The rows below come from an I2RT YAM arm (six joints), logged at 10 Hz.
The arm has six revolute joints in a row. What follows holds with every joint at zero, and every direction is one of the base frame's.
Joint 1 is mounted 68 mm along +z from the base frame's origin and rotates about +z.
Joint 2 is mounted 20 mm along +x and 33.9 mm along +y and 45.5 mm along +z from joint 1 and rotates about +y.
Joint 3 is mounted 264 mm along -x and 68.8 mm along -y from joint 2 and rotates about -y.
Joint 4 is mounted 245 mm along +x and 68.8 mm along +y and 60 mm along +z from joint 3 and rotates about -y.
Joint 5 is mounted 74 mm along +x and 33.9 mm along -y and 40.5 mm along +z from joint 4 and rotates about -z.
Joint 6 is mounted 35.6 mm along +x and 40.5 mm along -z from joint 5 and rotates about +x.
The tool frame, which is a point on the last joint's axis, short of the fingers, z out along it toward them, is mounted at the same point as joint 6; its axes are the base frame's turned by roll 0, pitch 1.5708 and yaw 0 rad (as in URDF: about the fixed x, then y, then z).
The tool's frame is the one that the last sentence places.
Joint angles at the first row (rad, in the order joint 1, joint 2, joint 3, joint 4, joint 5, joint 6):
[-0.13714 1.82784 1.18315 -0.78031 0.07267 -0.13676]
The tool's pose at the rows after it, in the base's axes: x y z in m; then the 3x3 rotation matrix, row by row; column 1 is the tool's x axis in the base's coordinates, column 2 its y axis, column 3 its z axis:
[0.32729, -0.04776, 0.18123], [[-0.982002, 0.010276, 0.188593], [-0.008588, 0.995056, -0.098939], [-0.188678, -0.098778, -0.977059]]
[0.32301, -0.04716, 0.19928], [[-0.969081, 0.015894, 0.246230], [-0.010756, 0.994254, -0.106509], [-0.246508, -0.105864, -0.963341]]
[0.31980, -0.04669, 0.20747], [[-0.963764, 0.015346, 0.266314], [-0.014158, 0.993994, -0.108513], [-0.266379, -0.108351, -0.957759]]
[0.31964, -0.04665, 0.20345], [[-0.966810, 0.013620, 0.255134], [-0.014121, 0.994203, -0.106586], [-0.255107, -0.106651, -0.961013]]
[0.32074, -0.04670, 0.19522], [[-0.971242, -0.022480, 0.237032], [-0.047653, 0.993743, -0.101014], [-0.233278, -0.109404, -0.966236]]
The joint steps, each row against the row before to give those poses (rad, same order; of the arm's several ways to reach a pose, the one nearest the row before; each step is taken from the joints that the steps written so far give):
[0.00001 -0.06295 0.00191 -0.00840 -0.00038 -0.00685]
[-0.00001 -0.05837 -0.00002 0.00154 -0.00038 -0.00040]
[0.00000 -0.02782 -0.00036 -0.00648 -0.00077 -0.00267]
[0.00001 0.00762 -0.00649 0.00229 -0.00037 -0.00037]
[-0.00002 0.01981 -0.00916 0.00951 -0.00306 -0.03435]

